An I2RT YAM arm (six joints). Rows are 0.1 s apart.
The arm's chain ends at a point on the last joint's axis. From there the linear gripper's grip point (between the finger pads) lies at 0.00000 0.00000 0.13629 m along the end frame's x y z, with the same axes.
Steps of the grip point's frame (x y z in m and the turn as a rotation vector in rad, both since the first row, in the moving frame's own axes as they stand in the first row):
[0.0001, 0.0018, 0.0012, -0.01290, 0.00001, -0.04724]
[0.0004, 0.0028, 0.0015, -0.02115, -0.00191, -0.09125]
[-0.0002, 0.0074, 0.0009, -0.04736, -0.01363, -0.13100]
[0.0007, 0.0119, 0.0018, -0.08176, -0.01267, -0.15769]
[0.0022, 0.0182, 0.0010, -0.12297, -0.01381, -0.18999]
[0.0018, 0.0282, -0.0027, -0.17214, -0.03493, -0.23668]
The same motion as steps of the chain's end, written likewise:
[0.0001, 0.0000, 0.0012, -0.01290, 0.00001, -0.04724]
[0.0005, -0.0001, 0.0015, -0.02115, -0.00191, -0.09125]
[0.0012, 0.0008, 0.0011, -0.04736, -0.01363, -0.13100]
[0.0015, 0.0007, 0.0023, -0.08176, -0.01267, -0.15769]
[0.0025, 0.0014, 0.0020, -0.12297, -0.01381, -0.18999]
[0.0037, 0.0045, -0.0006, -0.17214, -0.03493, -0.23668]

